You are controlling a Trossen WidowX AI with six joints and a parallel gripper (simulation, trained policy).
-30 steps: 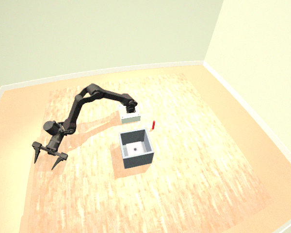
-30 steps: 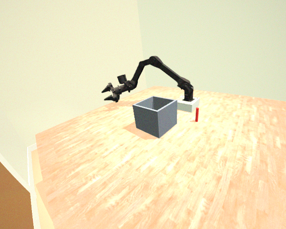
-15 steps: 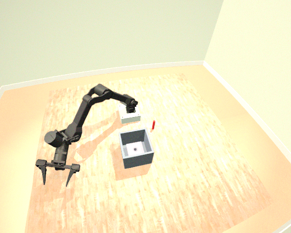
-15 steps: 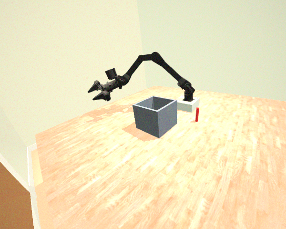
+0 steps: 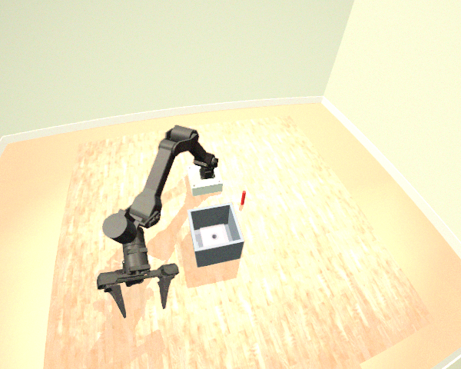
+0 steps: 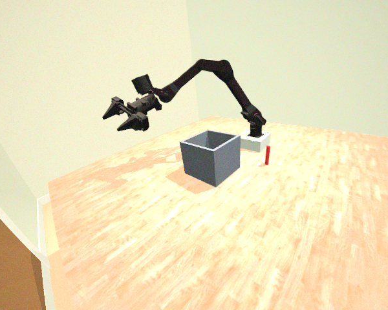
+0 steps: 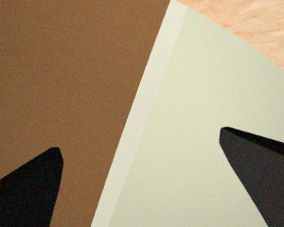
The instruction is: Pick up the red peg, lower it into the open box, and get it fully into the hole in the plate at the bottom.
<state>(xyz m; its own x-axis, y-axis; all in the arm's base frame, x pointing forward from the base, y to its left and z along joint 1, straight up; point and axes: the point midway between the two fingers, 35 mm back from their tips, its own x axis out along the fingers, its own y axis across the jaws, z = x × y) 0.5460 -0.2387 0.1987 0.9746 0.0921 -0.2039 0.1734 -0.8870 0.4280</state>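
Now: gripper tip 430 mm past the red peg, 360 mm to the right of it and 200 mm above it. From my gripper tip the other things lie so: plate: 270 mm behind, 210 mm to the left, 200 mm below.
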